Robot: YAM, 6 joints.
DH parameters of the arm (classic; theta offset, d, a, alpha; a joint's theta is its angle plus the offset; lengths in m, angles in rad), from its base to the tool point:
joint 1: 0 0.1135 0.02 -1.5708
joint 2: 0 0 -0.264 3.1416
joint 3: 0.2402 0 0.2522 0
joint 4: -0.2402 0 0.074 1.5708
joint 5: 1.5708 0 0 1.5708
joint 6: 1.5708 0.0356 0 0
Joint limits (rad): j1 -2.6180..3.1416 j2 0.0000..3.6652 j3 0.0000..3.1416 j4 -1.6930..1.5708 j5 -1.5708..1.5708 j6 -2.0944..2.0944
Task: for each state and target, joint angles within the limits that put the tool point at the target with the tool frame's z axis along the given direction. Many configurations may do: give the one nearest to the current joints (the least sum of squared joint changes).
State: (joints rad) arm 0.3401 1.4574 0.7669 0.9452 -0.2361 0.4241
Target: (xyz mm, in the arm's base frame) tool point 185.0 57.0 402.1 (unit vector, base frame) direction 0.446 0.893 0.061
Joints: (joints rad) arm 0.1480 0.8990 0.9481 0.0569 -0.9570 0.4241
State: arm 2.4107 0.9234 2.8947 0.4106 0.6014 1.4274
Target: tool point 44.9 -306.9 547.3 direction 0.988 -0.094 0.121
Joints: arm 1.6028 0.5112 2.0018 0.8841 1.3955 1.4274
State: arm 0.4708 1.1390 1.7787 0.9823 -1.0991 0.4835
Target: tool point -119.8 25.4 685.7 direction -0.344 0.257 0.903
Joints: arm -0.1499 1.0059 2.1725 0.8011 -0.2042 0.4835
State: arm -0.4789 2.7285 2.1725 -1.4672 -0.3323 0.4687
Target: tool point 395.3 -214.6 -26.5 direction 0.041 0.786 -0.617
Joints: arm -0.5520 2.9101 2.1942 -1.4038 -0.7624 0.4687
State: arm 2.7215 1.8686 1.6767 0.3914 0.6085 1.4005
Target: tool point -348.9 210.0 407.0 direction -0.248 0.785 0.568
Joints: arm 2.6501 1.8104 1.4328 1.1447 0.6125 1.4005
